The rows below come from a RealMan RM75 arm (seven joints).
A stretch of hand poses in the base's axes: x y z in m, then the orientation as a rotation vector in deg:
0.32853 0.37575 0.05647 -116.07 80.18 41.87
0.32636 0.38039 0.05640 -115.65 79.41 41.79
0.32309 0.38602 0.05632 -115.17 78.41 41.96
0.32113 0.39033 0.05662 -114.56 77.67 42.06
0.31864 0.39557 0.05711 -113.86 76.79 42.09
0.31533 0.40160 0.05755 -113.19 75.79 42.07
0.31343 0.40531 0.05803 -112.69 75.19 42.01
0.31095 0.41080 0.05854 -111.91 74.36 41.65
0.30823 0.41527 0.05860 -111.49 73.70 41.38
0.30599 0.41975 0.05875 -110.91 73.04 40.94
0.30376 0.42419 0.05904 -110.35 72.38 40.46
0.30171 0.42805 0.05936 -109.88 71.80 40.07
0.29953 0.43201 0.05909 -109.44 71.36 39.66
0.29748 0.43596 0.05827 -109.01 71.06 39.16
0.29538 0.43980 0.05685 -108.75 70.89 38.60
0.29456 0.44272 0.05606 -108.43 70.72 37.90
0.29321 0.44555 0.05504 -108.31 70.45 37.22
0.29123 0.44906 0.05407 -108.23 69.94 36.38
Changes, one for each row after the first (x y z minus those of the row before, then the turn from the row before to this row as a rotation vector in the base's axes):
-0.00217 0.00464 -0.00007 0.70 -0.45 0.08
-0.00327 0.00563 -0.00008 0.92 -0.39 0.22
-0.00196 0.00431 0.00030 0.85 -0.34 0.02
-0.00249 0.00524 0.00049 0.98 -0.46 0.01
-0.00331 0.00603 0.00044 1.01 -0.54 0.07
-0.00190 0.00371 0.00048 0.67 -0.37 -0.03
-0.00248 0.00549 0.00051 0.93 -0.71 -0.17
-0.00272 0.00447 0.00006 0.60 -0.54 -0.02
-0.00224 0.00448 0.00015 0.68 -0.67 -0.16
-0.00223 0.00444 0.00029 0.65 -0.70 -0.16
-0.00205 0.00386 0.00032 0.56 -0.59 -0.12
-0.00218 0.00396 -0.00027 0.46 -0.53 -0.17
-0.00205 0.00395 -0.00082 0.37 -0.53 -0.27
-0.00210 0.00384 -0.00142 0.16 -0.49 -0.26
-0.00082 0.00292 -0.00079 0.17 -0.59 -0.34
-0.00135 0.00283 -0.00102 0.07 -0.61 -0.18
-0.00198 0.00351 -0.00097 0.12 -0.84 -0.10

